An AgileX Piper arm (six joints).
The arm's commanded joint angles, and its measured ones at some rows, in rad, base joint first. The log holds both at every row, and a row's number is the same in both.
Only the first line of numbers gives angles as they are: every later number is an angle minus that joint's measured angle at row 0.
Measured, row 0: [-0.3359 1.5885 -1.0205 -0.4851 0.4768 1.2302]
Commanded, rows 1 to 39: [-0.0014 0.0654 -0.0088 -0.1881 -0.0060 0.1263]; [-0.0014 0.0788 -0.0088 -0.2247 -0.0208 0.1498]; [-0.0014 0.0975 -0.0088 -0.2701 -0.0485 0.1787]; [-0.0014 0.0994 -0.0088 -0.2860 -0.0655 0.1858]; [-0.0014 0.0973 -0.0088 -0.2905 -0.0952 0.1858]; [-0.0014 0.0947 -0.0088 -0.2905 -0.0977 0.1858]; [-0.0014 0.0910 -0.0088 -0.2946 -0.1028 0.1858]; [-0.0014 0.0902 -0.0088 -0.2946 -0.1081 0.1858]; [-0.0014 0.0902 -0.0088 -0.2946 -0.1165 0.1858]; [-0.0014 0.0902 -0.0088 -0.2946 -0.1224 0.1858]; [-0.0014 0.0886 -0.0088 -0.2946 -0.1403 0.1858]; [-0.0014 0.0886 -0.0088 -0.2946 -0.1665 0.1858]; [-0.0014 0.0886 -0.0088 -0.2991 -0.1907 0.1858]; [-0.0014 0.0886 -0.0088 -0.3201 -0.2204 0.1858]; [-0.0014 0.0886 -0.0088 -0.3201 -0.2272 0.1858]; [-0.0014 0.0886 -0.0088 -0.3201 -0.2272 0.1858]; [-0.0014 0.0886 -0.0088 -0.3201 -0.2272 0.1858]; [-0.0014 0.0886 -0.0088 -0.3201 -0.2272 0.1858]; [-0.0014 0.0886 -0.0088 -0.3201 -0.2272 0.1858]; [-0.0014 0.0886 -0.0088 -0.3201 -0.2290 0.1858]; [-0.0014 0.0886 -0.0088 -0.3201 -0.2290 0.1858]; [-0.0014 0.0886 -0.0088 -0.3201 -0.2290 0.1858]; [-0.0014 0.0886 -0.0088 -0.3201 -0.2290 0.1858]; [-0.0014 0.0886 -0.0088 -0.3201 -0.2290 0.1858]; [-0.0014 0.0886 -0.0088 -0.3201 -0.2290 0.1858]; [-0.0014 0.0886 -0.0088 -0.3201 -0.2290 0.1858]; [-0.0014 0.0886 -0.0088 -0.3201 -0.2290 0.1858]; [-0.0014 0.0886 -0.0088 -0.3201 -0.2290 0.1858]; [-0.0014 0.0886 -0.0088 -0.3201 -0.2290 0.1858]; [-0.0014 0.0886 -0.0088 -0.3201 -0.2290 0.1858]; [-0.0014 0.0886 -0.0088 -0.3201 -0.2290 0.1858]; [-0.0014 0.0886 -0.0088 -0.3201 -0.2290 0.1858]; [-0.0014 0.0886 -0.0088 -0.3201 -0.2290 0.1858]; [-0.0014 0.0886 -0.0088 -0.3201 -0.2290 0.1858]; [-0.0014 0.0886 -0.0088 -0.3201 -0.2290 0.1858]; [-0.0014 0.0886 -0.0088 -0.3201 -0.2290 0.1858]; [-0.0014 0.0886 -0.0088 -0.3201 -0.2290 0.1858]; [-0.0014 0.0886 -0.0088 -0.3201 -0.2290 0.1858]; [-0.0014 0.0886 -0.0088 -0.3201 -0.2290 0.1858]
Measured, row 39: [0.0000 0.0951 -0.0047 -0.3019 -0.2049 0.1860]
